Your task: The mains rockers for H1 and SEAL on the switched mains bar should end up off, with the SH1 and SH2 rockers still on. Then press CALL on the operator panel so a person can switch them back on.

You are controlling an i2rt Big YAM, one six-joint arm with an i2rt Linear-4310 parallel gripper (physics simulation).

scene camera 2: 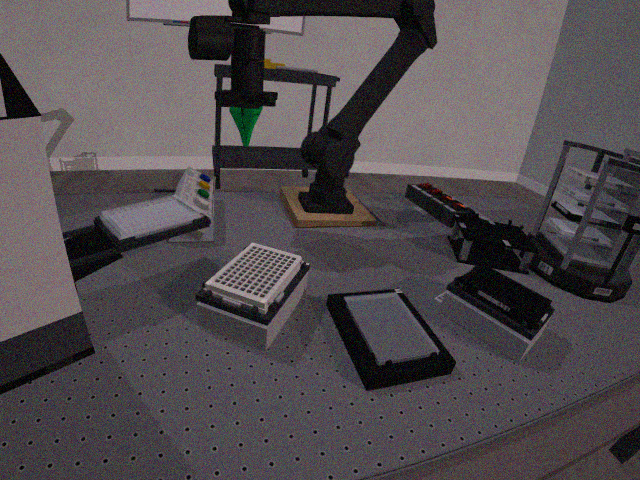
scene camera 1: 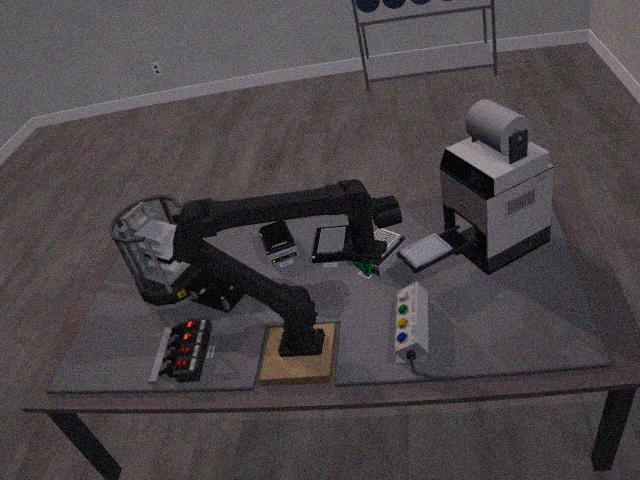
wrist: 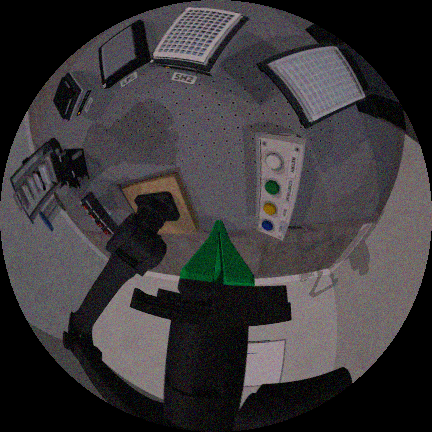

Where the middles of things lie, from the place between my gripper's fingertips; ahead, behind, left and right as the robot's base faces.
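Labels:
You'd find the plate tray [scene camera 2: 130,243] 18 cm to the right of my hand, 19 cm ahead of it and 8 cm below it. The rack carousel [scene camera 2: 592,265] is 72 cm to the left of my hand, 22 cm ahead of it and 3 cm below it.

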